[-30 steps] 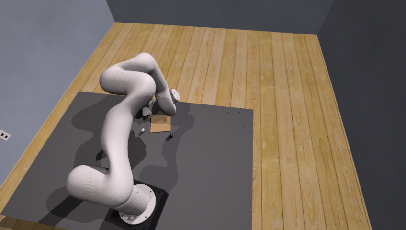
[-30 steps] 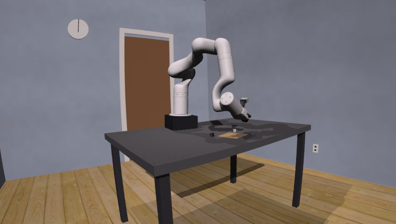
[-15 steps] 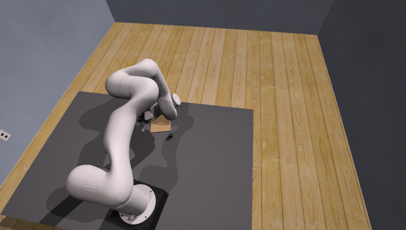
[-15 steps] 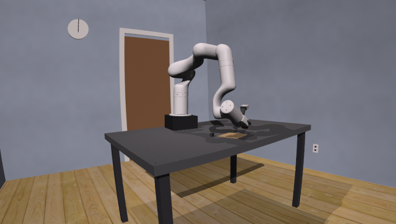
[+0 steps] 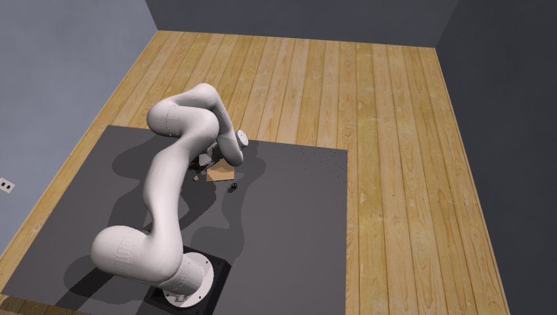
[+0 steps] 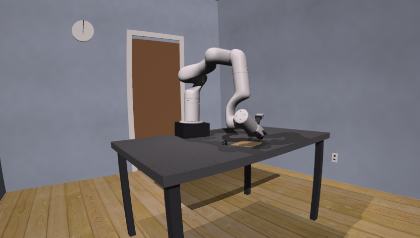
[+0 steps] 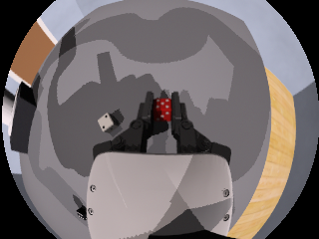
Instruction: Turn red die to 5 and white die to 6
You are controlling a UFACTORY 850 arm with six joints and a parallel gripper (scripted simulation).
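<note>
My gripper is now 1 cm to the right of the red die and 1 cm above it. Also, from my hand: tan mat: 13 cm to the right, 3 cm below; white die: 7 cm behind, 2 cm to the right, 3 cm below; black die: 10 cm behind, 22 cm to the right, 3 cm below.
</note>
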